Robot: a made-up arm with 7 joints. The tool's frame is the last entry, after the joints. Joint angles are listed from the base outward.
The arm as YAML. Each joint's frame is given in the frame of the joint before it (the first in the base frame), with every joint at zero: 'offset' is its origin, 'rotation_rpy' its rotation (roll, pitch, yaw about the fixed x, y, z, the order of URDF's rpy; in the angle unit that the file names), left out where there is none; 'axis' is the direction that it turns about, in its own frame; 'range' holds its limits. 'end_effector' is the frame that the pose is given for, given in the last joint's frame.
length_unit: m
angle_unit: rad
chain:
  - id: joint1
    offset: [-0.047, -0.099, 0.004]
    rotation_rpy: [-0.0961, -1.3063, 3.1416]
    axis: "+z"
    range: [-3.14, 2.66]
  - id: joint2
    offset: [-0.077, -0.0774, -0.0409]
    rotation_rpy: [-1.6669, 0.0, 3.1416]
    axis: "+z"
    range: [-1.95, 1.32]
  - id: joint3
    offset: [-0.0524, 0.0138, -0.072]
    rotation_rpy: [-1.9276, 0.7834, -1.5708]
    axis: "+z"
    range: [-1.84, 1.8]
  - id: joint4
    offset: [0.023, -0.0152, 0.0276]
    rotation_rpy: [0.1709, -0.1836, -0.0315]
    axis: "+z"
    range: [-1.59, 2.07]
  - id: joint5
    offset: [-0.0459, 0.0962, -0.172]
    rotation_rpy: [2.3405, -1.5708, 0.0]
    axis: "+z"
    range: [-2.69, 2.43]
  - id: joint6
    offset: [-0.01, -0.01, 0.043]
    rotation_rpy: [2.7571, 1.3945, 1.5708]
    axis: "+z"
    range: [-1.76, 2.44]
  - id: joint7
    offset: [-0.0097, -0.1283, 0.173]
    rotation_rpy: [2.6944, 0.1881, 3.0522]
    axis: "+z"
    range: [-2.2, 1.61]
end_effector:
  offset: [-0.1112, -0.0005, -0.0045]
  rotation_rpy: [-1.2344, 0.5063, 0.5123]
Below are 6 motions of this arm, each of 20 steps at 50 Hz.
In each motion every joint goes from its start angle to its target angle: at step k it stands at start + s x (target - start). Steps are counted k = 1, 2, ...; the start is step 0. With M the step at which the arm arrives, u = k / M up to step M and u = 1 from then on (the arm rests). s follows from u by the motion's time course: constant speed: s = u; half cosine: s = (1 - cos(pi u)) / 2; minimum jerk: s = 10 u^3 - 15 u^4 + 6 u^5.
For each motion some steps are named. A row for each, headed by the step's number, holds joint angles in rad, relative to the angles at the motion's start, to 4 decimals.
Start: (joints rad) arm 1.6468 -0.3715 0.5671 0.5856 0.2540 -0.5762 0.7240
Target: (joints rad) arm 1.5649 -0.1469 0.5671 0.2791 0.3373 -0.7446 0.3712
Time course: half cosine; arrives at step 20
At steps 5, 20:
5: -0.0120 0.0329 0.0000 -0.0449 0.0122 -0.0247 -0.0517
20: -0.0819 0.2246 0.0000 -0.3065 0.0833 -0.1684 -0.3528

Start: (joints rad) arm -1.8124 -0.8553 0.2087 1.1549 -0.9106 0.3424 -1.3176
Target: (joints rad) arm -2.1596 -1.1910 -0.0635 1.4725 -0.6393 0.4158 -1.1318
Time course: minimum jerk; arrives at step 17
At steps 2, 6, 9, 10, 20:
2: -0.0047 -0.0045 -0.0037 0.0043 0.0037 0.0010 0.0025
6: -0.0832 -0.0805 -0.0653 0.0761 0.0650 0.0176 0.0445
9: -0.1927 -0.1863 -0.1511 0.1763 0.1506 0.0407 0.1031
10: -0.2299 -0.2222 -0.1802 0.2103 0.1796 0.0486 0.1230
20: -0.3472 -0.3357 -0.2722 0.3176 0.2713 0.0734 0.1858

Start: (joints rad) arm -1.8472 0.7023 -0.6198 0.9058 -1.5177 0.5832 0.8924
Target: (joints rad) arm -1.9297 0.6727 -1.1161 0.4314 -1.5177 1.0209 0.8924
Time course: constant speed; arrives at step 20
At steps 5, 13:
5: -0.0206 -0.0074 -0.1241 -0.1186 0.0000 0.1094 0.0000
13: -0.0536 -0.0192 -0.3226 -0.3084 0.0000 0.2845 0.0000

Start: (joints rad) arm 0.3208 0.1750 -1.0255 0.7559 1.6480 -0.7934 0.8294
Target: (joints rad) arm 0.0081 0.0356 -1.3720 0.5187 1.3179 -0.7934 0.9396
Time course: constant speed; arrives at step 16
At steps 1, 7, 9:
1: -0.0195 -0.0087 -0.0217 -0.0148 -0.0206 0.0000 0.0069
7: -0.1368 -0.0610 -0.1516 -0.1038 -0.1444 0.0000 0.0482
9: -0.1759 -0.0784 -0.1949 -0.1334 -0.1857 0.0000 0.0620

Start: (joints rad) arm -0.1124 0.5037 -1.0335 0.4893 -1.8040 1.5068 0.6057
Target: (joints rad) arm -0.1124 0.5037 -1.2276 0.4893 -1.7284 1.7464 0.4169
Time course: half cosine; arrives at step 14
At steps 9, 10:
9: 0.0000 0.0000 -0.1392 0.0000 0.0542 0.1718 -0.1354
10: 0.0000 0.0000 -0.1576 0.0000 0.0614 0.1945 -0.1533

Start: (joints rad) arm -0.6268 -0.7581 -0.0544 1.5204 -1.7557 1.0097 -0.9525
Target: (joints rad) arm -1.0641 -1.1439 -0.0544 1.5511 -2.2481 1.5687 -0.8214
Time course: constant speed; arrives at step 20
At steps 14, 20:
14: -0.3061 -0.2701 0.0000 0.0215 -0.3447 0.3913 0.0918
20: -0.4373 -0.3858 0.0000 0.0307 -0.4924 0.5590 0.1311

